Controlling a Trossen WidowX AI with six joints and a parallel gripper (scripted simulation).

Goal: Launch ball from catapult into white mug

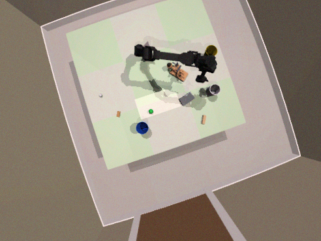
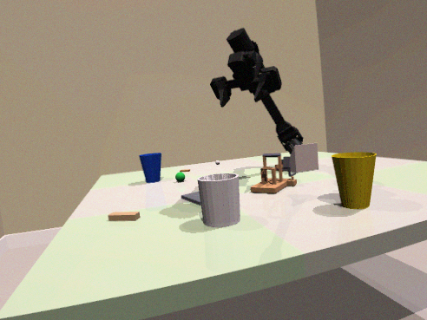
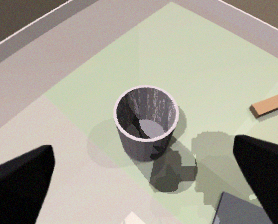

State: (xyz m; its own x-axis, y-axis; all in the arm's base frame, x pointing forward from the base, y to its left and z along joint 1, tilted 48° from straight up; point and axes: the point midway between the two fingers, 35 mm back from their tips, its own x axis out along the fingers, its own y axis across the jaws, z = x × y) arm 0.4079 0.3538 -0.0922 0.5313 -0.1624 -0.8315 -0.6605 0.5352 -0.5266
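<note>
My gripper tip is now 24 cm past the black ball, 20 cm above it and 19 cm to the left of it. Round my gripper tip: flat grey plate (26 cm below, 15 cm to the right, 8 cm ahead); then brown wooden catapult (21 cm below, 20 cm behind, 15 cm to the right); then white mug (23 cm below, 10 cm ahead, 7 cm to the left).
</note>
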